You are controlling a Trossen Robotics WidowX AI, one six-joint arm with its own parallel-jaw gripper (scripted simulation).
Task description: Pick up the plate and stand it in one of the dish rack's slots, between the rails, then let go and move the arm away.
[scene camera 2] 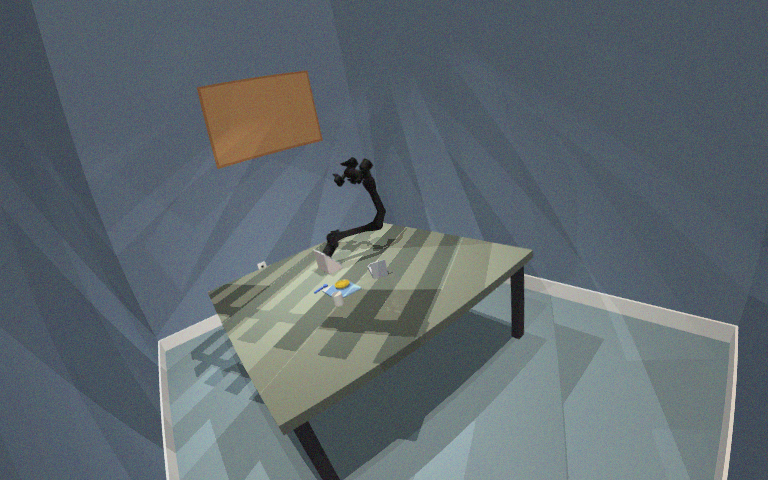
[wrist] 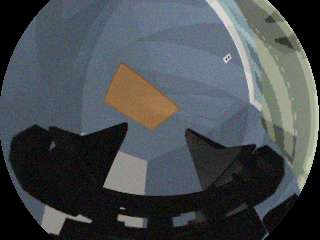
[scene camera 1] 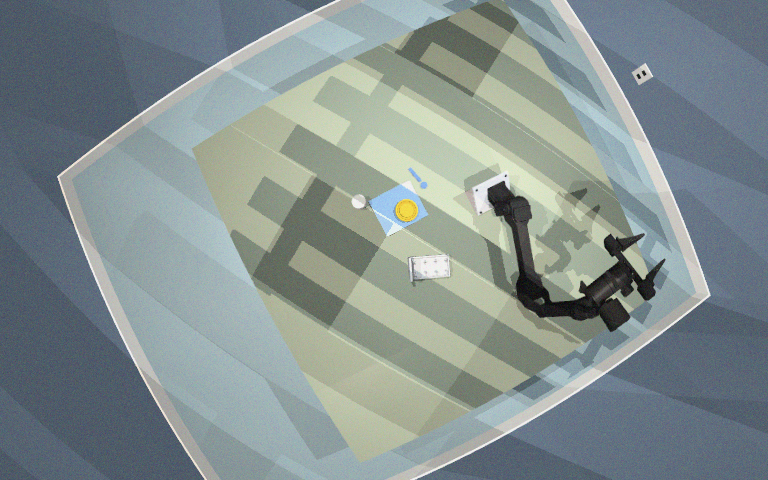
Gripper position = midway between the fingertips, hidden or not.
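Grey dish rack point(scene camera 1: 434, 266) and light blue mat point(scene camera 1: 384, 205) present. In the wrist view the grey dish rack is out of frame. The gripper point(scene camera 1: 654, 246) is open and holds nothing; the same gripper point(wrist: 157, 128) is visible in the wrist view.
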